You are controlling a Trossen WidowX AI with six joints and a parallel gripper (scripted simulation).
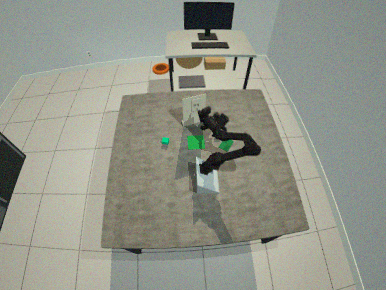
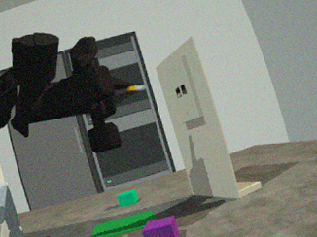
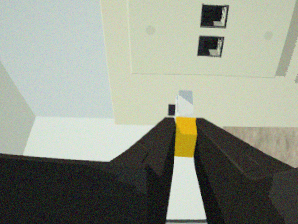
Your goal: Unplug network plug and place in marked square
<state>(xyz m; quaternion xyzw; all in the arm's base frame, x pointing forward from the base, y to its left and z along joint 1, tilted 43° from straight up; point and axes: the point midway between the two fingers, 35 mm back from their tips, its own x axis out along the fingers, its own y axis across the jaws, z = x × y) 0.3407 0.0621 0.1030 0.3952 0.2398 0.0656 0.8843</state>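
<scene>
Right now the green square is 23 cm below my gripper tip, 9 cm behind it and 2 cm to the left of it. Also, from my gripper tip: cream panel (10 cm below, 10 cm ahead, 1 cm to the left); then purple cube (22 cm below, 14 cm to the right, 4 cm behind); then plug (1 cm ahead).
</scene>
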